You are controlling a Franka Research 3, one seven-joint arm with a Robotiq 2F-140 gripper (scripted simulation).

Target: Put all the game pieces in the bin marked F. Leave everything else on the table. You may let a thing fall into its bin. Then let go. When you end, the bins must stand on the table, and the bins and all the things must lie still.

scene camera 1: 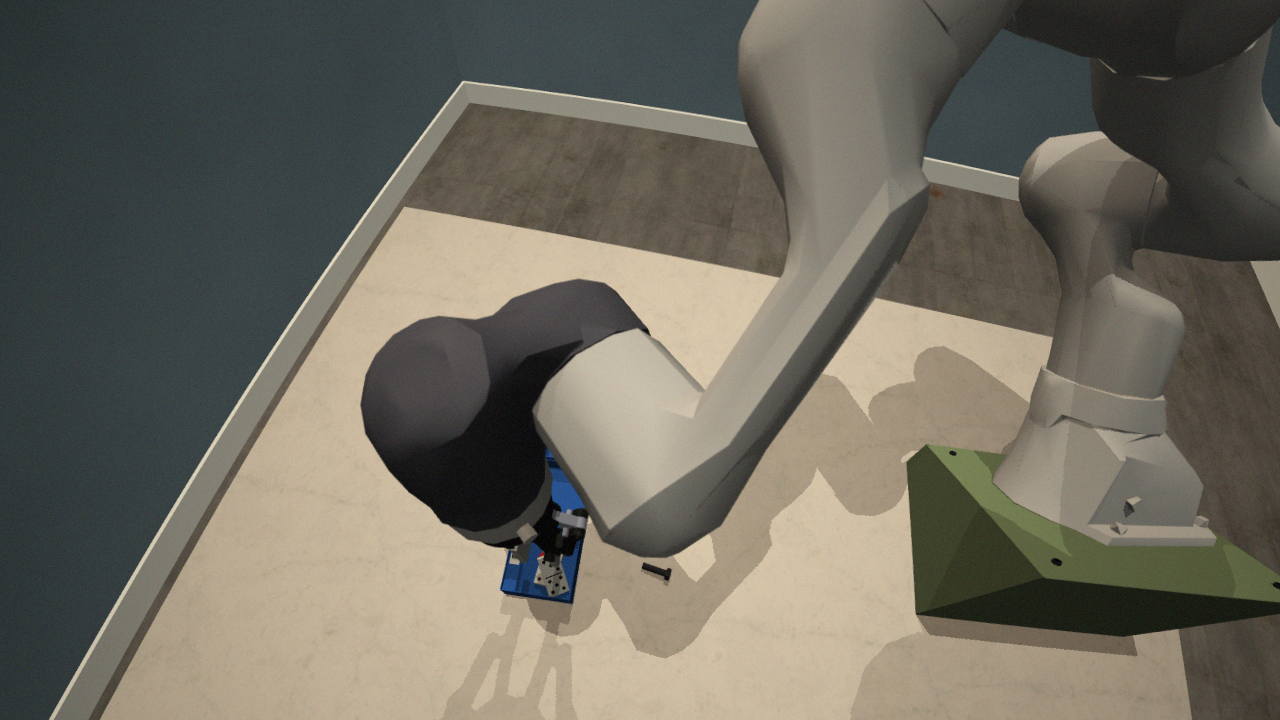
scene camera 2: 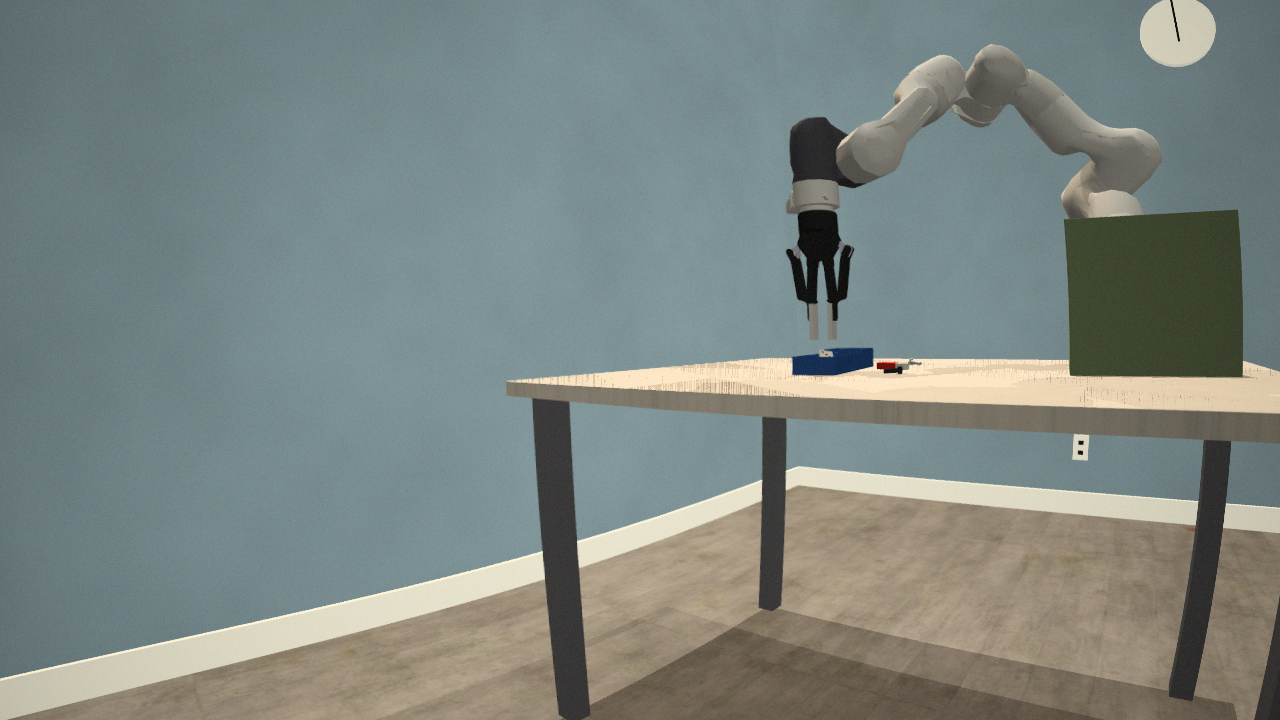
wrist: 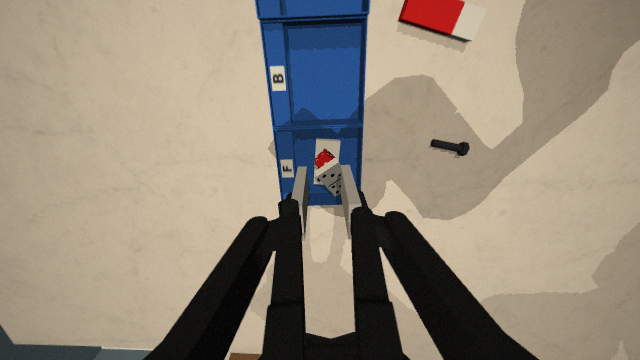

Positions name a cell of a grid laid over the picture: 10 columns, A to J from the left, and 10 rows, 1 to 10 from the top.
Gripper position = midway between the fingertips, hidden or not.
Labels:
my gripper: scene camera 1 E8; scene camera 2 G5; wrist F5
blue bin: scene camera 1 E9; scene camera 2 G6; wrist F2

